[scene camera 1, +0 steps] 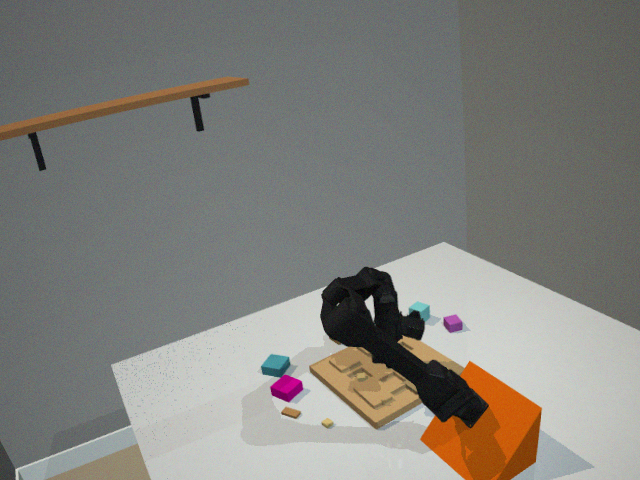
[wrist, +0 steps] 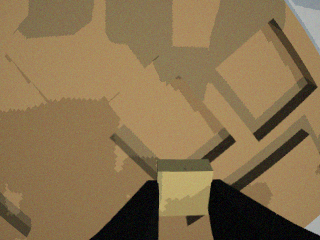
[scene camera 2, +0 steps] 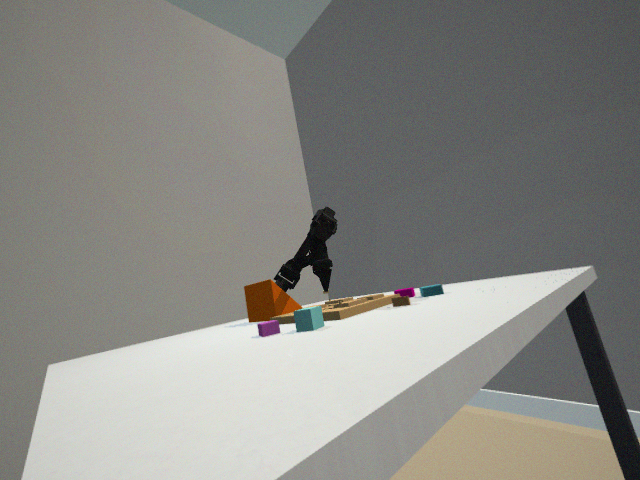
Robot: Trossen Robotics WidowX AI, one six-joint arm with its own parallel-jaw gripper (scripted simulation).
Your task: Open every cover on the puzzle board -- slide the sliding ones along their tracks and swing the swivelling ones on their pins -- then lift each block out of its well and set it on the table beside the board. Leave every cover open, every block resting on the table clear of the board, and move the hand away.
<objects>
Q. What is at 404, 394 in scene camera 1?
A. A tan puzzle board.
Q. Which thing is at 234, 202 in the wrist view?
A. The gripper.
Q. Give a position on a small tan block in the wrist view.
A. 184, 185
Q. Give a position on a tan puzzle board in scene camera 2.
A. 333, 313
</objects>
